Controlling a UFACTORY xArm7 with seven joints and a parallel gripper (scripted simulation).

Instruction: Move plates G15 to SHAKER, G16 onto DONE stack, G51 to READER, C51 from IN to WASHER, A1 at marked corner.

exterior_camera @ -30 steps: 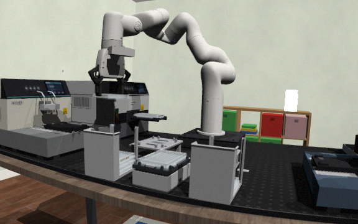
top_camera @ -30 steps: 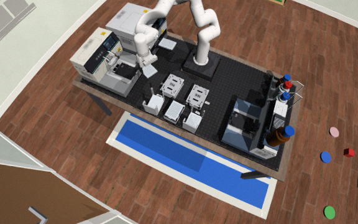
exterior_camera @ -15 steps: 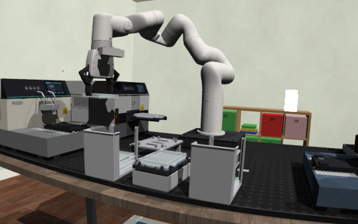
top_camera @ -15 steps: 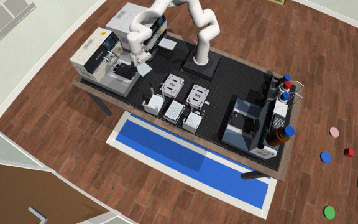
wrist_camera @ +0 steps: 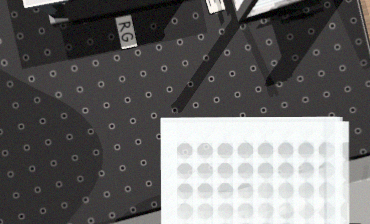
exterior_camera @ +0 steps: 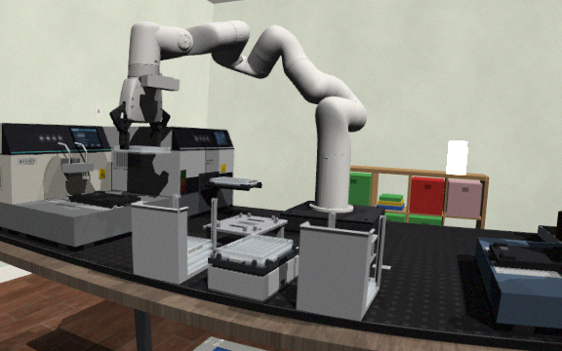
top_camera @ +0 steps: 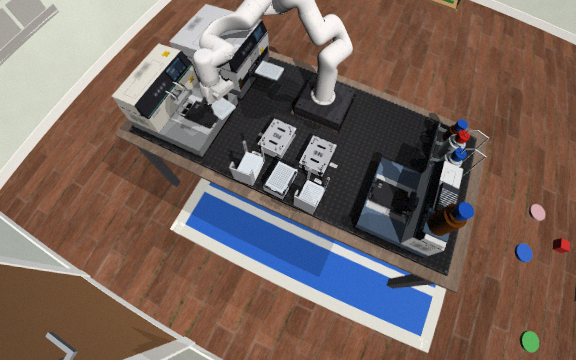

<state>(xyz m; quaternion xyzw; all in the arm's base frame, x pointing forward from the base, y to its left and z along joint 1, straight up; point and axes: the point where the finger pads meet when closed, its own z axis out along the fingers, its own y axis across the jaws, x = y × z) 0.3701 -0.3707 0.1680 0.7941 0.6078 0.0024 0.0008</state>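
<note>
Right now the washer nest is 140 mm below my hand and 120 mm to the right of it. The rest, counted from my hand: plate C51: 10 mm below; washer: 360 mm to the right, 120 mm below; DONE label: 220 mm below, 200 mm to the left, 50 mm ahead.
</note>
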